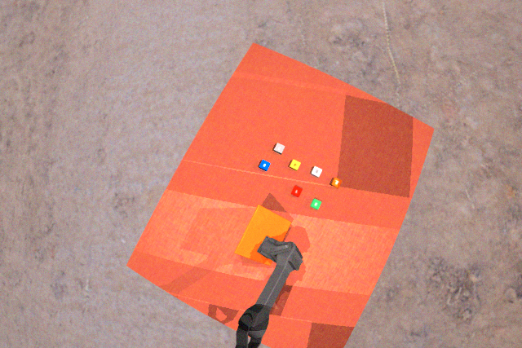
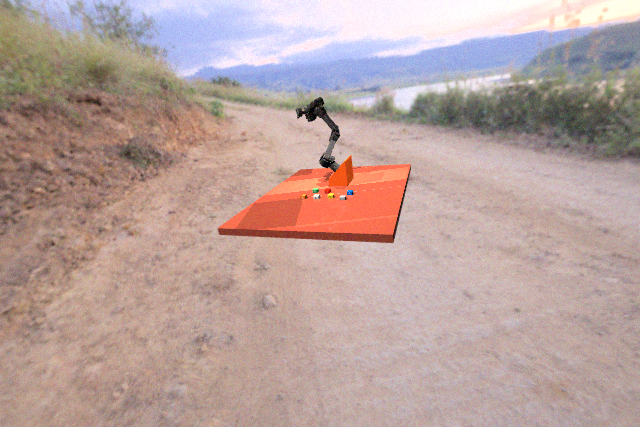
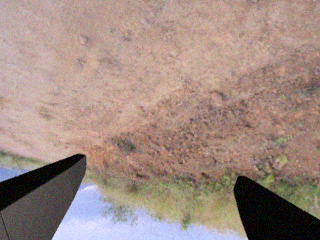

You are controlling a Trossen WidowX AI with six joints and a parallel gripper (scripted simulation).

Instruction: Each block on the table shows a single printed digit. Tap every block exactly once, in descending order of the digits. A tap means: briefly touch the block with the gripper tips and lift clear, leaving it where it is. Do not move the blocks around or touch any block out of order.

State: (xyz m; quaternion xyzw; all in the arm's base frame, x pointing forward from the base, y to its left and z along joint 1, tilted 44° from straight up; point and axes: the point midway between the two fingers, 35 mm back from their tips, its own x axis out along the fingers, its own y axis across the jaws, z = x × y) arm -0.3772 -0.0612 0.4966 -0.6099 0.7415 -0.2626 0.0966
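The orange block lies 690 mm ahead of my gripper tip, 320 mm to the left of it and 410 mm below it. Round my gripper tip: green block 580 mm ahead, 350 mm to the left, 410 mm below; white block 690 mm ahead, 410 mm to the left, 410 mm below; red block 580 mm ahead, 430 mm to the left, 410 mm below.
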